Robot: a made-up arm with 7 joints.
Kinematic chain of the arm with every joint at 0, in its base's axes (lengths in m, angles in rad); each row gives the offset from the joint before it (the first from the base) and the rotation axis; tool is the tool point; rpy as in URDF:
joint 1: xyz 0 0 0.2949 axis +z
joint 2: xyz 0 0 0 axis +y
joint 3: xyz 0 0 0.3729 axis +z
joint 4: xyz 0.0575 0 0 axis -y
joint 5: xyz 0.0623 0 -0.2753 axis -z
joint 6: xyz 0 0 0 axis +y
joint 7: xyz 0.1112 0 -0.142 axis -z
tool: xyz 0 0 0 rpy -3.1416 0 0
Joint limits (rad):
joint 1: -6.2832..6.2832
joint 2: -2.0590..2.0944
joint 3: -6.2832..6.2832
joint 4: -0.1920..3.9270
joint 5: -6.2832..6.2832
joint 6: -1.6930..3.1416
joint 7: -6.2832..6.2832
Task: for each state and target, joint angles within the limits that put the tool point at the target. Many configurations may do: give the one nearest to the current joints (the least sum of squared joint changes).
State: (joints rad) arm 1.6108 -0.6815 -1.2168 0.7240 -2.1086 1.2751 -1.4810
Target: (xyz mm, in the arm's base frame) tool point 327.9 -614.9 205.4
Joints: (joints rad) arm 1.3955 -1.3597 -1.8166 1.5890 -2.2547 1.3792 -1.4810
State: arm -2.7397 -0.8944 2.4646 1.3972 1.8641 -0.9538 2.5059
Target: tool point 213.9 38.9 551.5
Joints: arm -2.2365 -0.1206 2.7861 1.0592 2.3681 -1.6847 2.5059
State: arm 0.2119 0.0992 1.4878 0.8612 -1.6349 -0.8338 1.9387
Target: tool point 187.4 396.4 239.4
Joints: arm 0.1969 0.8781 0.6684 0.8423 -1.5739 -0.2829 1.9387
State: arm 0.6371 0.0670 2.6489 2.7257 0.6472 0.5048 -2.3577
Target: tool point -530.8 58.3 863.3
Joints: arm 0.3735 -0.2243 2.4963 2.1175 0.6408 0.6936 -2.3577
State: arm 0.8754 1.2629 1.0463 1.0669 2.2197 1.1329 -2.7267
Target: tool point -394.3 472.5 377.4
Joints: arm 1.3049 1.1416 1.2916 1.2642 2.2377 1.1830 -2.7267
